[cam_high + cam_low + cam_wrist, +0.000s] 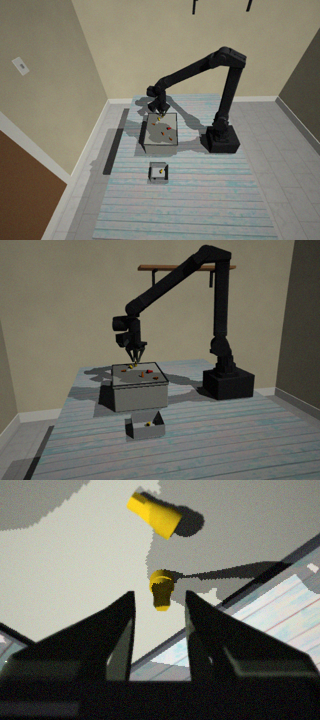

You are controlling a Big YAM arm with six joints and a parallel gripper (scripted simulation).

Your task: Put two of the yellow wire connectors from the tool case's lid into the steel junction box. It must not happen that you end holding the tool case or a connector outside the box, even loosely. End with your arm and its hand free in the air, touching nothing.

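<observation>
The red connector lies 120 mm to the left of my hand, 60 mm behind it and 20 mm below it. Also, from my hand: grey tool case (110 mm to the left, 60 mm below, 10 mm behind).
</observation>
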